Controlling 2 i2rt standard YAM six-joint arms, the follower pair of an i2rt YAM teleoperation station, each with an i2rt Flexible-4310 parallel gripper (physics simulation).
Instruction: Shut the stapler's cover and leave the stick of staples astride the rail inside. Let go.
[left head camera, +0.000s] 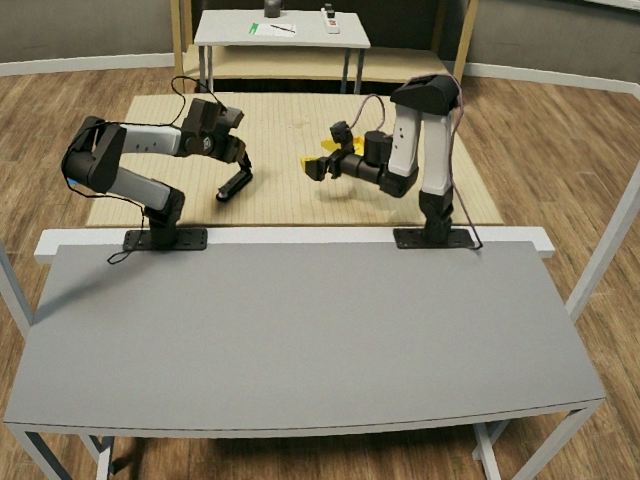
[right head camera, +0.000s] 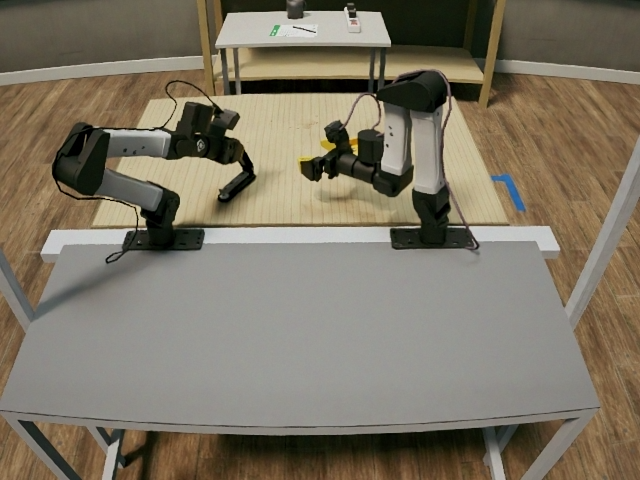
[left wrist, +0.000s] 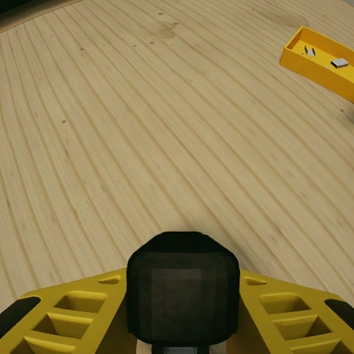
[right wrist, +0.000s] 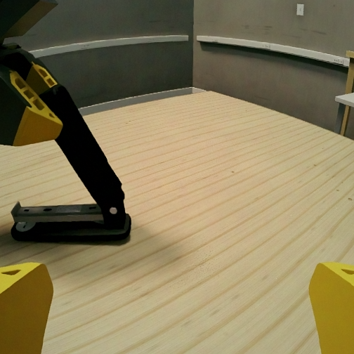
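Where they show: left gripper, between the fingertips: (left head camera: 236, 148) (right head camera: 236, 149); right gripper, between the fingertips: (left head camera: 311, 151) (right head camera: 309, 151); left arm's base, origin of its link: (left head camera: 165, 242) (right head camera: 163, 241); right arm's base, origin of its link: (left head camera: 433, 240) (right head camera: 431, 240).
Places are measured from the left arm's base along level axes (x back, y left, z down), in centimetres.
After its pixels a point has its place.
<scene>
The black stapler (left head camera: 235, 187) @[x -21.2, y -16.2, z 0.4 cm] (right head camera: 236, 187) @[x -21.6, y -15.9, z 0.4 cm] stands on the wooden board at the left with its cover (right wrist: 90, 145) (left wrist: 183, 290) tilted up and back at a steep slant. The metal rail (right wrist: 35, 214) lies open over the base (right wrist: 75, 233). A faint lighter stretch on the rail may be the stick of staples (right wrist: 69, 208); it is too small to be sure. My left gripper (left head camera: 242, 150) @[x -24.2, y -16.7, z -10.0 cm] (right head camera: 241, 151) @[x -24.2, y -16.7, z -10.0 cm] is shut on the cover near its free end. My right gripper (left head camera: 309, 166) (right head camera: 306, 166) (right wrist: 181, 282) is open and empty, right of the stapler.
A yellow tray (left wrist: 310, 75) (left head camera: 330, 143) (right head camera: 329, 144) with small silver pieces (left wrist: 340, 63) lies on the board behind my right gripper. The grey table (left head camera: 310, 330) @[x 27.0, y -31.9, z -0.5 cm] (right head camera: 310, 330) @[x 27.1, y -35.2, z -0.5 cm] is in front of the arm bases.
</scene>
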